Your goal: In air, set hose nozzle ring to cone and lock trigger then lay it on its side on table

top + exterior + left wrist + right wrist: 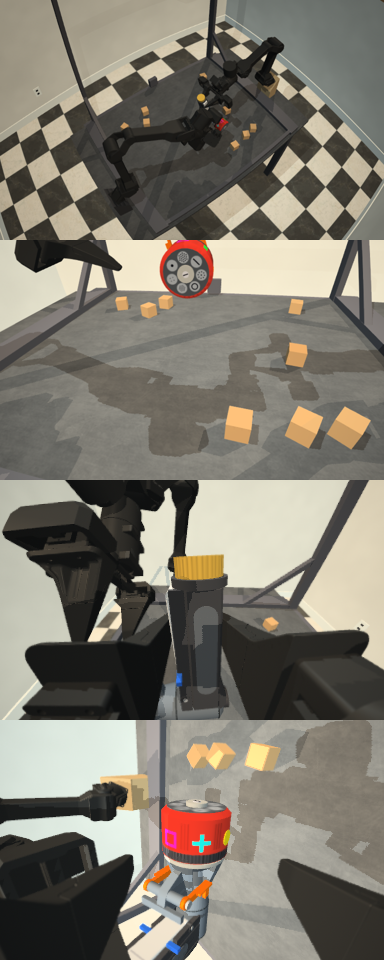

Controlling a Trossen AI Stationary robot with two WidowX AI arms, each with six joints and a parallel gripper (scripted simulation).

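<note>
Right now my right hand is 8 cm to the right of the red spray ring and 6 cm above it.
</note>
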